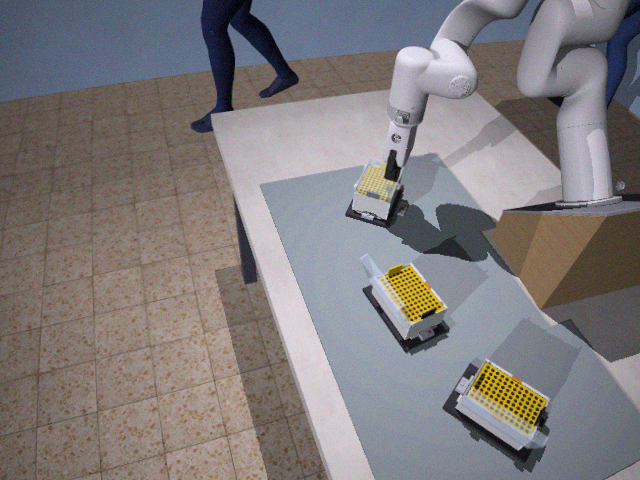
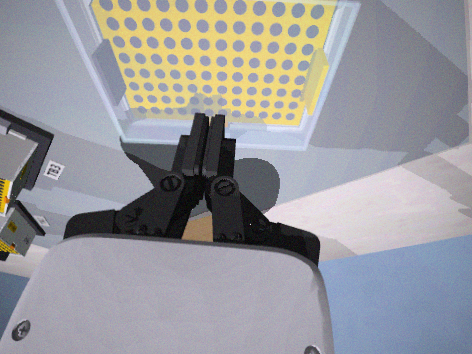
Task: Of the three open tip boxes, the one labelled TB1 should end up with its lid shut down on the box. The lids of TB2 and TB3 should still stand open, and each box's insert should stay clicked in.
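The TB1 box stands at the far end of the mat; its label is hidden. Its clear lid lies over the yellow insert; whether it is fully down I cannot tell. My gripper is shut and empty, its fingertips at the lid's edge on the robot's side, touching or just above it. The middle box, TB3, has its clear lid standing open. The nearest box, TB2, has its clear lid open too. Both show seated yellow inserts.
The boxes stand on dark bases on a grey-blue mat on the pale table. The TB3 label lies beside its box. The arm's wooden pedestal stands at the right. A person's blue legs show behind the table.
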